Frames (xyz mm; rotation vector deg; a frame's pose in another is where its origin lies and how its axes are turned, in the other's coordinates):
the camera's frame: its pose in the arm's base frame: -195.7 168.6 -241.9 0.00 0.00 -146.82
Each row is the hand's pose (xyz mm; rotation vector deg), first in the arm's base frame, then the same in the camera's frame.
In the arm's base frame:
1: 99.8 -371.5 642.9 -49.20 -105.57 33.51
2: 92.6 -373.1 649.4 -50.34 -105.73 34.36
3: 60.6 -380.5 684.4 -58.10 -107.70 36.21
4: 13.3 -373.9 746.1 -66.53 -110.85 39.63
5: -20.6 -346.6 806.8 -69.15 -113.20 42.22
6: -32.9 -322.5 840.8 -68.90 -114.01 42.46
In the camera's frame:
1: 48.3 613.8 884.8 -106.66 94.62 -91.84
2: 55.2 611.2 891.3 -105.71 95.35 -90.68
3: 86.0 599.8 926.3 -102.10 101.87 -83.09
4: 122.0 568.4 988.0 -98.14 107.33 -72.79
5: 135.4 527.0 1048.7 -97.12 107.90 -67.48
6: 132.5 500.1 1082.7 -97.69 107.49 -66.66

